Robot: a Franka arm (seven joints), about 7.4 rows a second.
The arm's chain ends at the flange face. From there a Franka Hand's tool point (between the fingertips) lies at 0.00 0.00 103.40 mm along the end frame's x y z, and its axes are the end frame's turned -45 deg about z.
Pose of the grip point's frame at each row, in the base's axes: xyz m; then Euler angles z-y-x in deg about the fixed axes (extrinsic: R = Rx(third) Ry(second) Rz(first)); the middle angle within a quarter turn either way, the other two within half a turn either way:
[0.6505, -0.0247, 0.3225, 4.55, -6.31, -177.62]
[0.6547, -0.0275, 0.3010, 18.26, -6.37, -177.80]
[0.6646, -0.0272, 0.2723, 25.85, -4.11, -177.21]
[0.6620, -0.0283, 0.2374, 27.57, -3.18, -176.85]
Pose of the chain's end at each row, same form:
[0.6619, -0.0290, 0.4252, 49.55, -6.31, -177.62]
[0.6662, -0.0314, 0.4037, 63.26, -6.37, -177.80]
[0.6720, -0.0322, 0.3753, 70.85, -4.11, -177.21]
[0.6677, -0.0340, 0.3405, 72.57, -3.18, -176.85]

